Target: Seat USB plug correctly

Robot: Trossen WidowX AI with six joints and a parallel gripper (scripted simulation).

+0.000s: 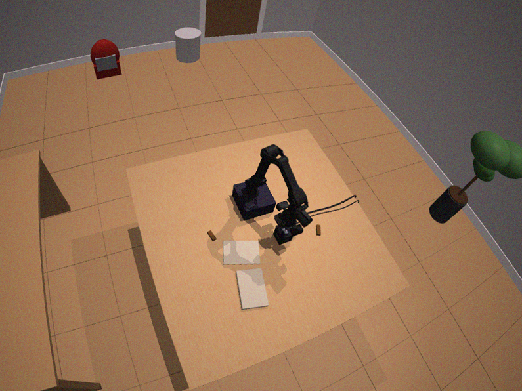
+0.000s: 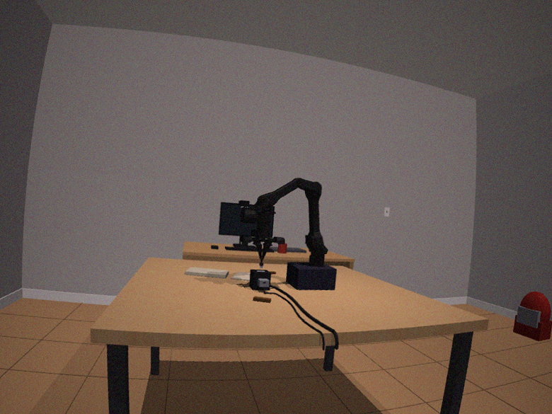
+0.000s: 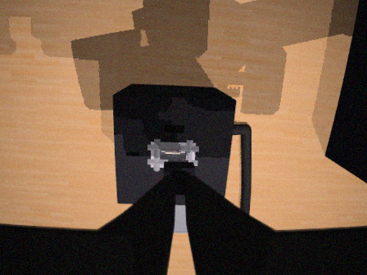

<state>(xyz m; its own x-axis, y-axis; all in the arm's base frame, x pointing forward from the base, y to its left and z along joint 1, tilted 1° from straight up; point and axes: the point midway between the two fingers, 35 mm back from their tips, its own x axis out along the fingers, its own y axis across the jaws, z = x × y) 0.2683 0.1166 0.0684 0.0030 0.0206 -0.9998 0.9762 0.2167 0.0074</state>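
Right now my gripper tip is 1 cm to the right of the grey-rimmed socket and 6 cm above it. The rest, counted from my gripper tip: usb plug: 2 cm below.
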